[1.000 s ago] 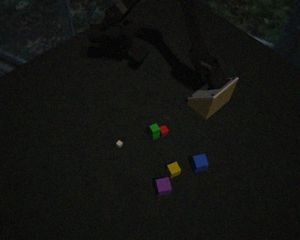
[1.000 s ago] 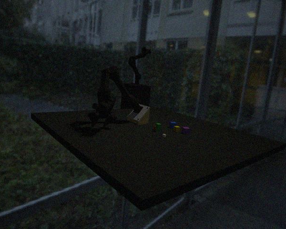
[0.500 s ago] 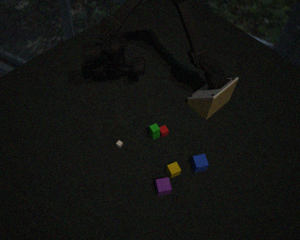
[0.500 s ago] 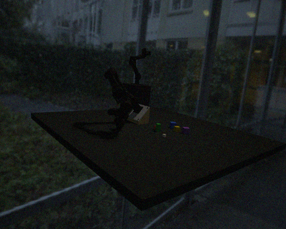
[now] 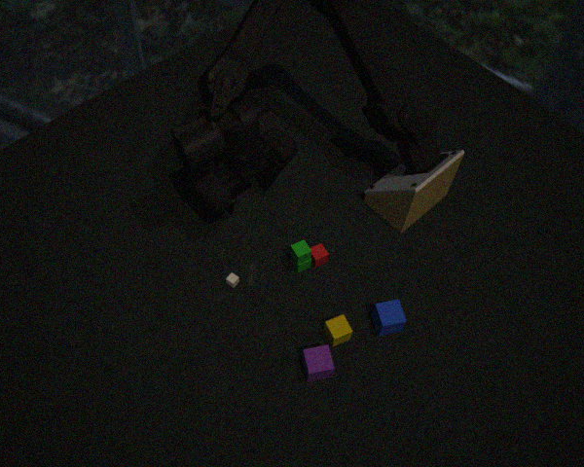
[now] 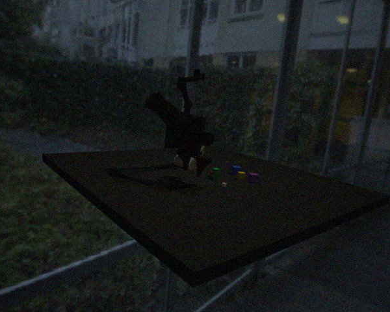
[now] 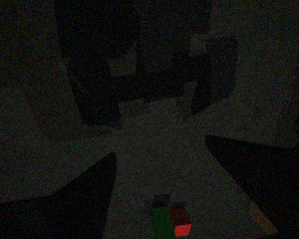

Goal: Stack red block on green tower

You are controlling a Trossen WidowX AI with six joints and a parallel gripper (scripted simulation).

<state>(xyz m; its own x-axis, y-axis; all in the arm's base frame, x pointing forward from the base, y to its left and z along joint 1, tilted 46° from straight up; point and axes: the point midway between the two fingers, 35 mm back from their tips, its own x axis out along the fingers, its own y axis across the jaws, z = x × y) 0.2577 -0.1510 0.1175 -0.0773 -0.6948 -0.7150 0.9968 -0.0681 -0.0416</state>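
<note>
The red block lies 2 cm behind my gripper tip, 16 cm to the left of it and 2 cm below it. Round my gripper tip: blue block 1 cm behind, 32 cm to the left, 2 cm below; then yellow block 6 cm ahead, 28 cm to the left, 2 cm below; then small white cube 12 cm ahead, 9 cm to the left, 3 cm below.
</note>
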